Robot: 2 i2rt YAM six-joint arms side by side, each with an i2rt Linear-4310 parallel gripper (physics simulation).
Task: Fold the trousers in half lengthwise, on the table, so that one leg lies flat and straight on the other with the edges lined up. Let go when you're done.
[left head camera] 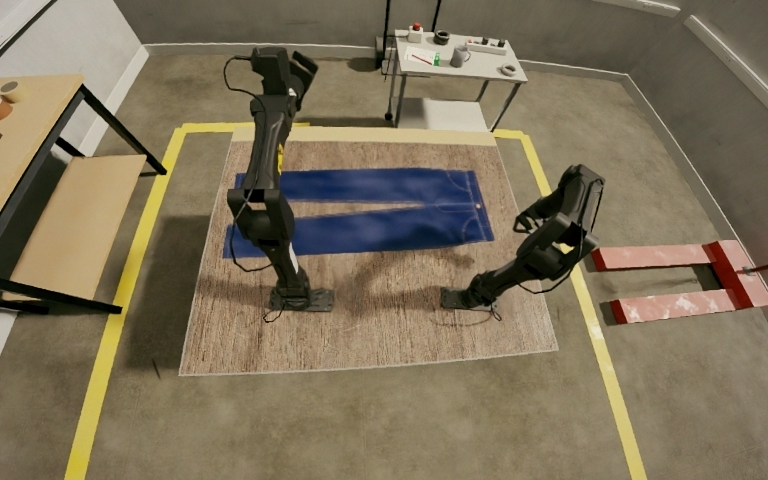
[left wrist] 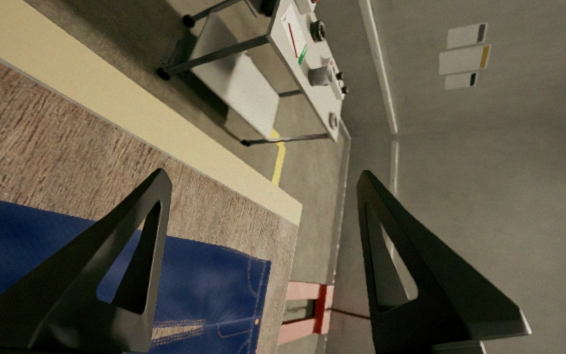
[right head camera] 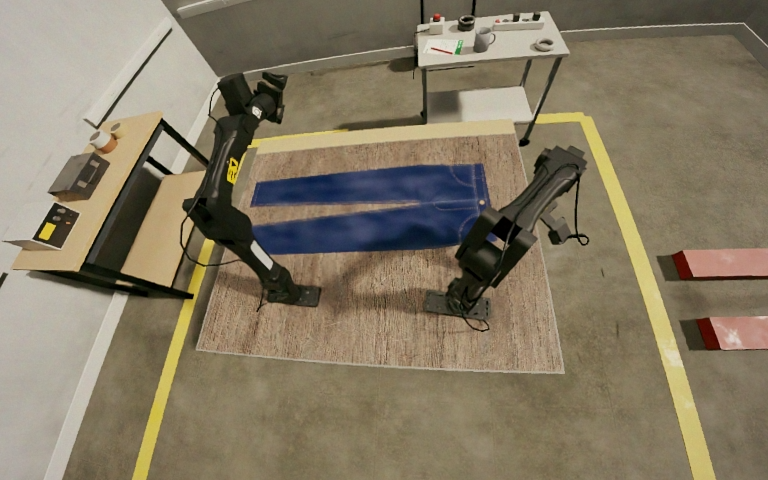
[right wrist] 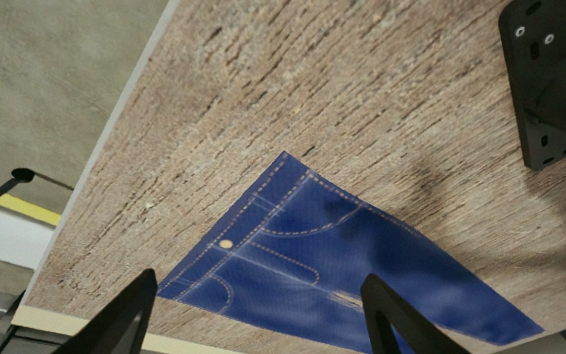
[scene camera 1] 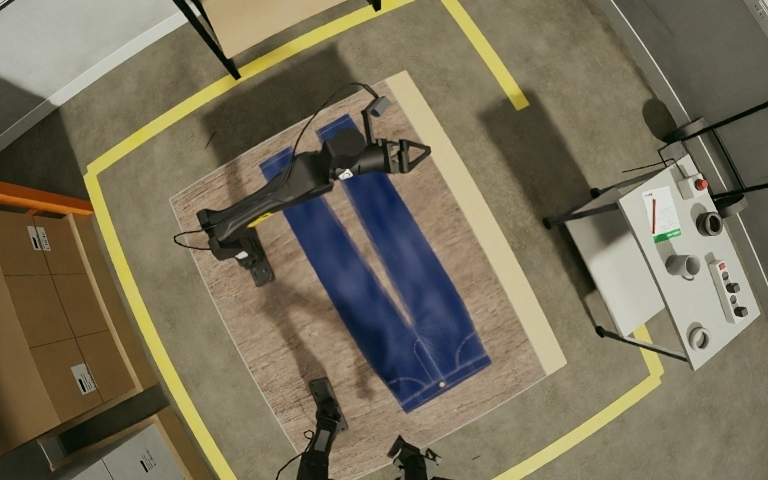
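Note:
The blue trousers (left head camera: 368, 186) (right head camera: 362, 183) (scene camera 1: 419, 254) (left wrist: 200, 280) (right wrist: 300, 260) lie flat and spread, waistband at the right and hems at the left in the head views. The legs are side by side with a narrow gap. My left gripper (left wrist: 264, 176) (scene camera 1: 428, 151) is open and empty, raised high at the hem end, beyond the far leg in the scene view. My right gripper (right wrist: 267, 279) (left head camera: 523, 223) is open and empty, raised off the waistband end. In the left head view my left arm hides part of both legs; in the right head view my right arm covers a waistband corner.
The wood-grain table top (left head camera: 362, 333) (right head camera: 362, 339) has a pale strip along its far edge. Both arm bases stand on its near half. A white cart (left head camera: 481, 70) with a mug (left head camera: 459, 56) stands beyond it. A wooden workbench (right head camera: 130, 164) stands at the left.

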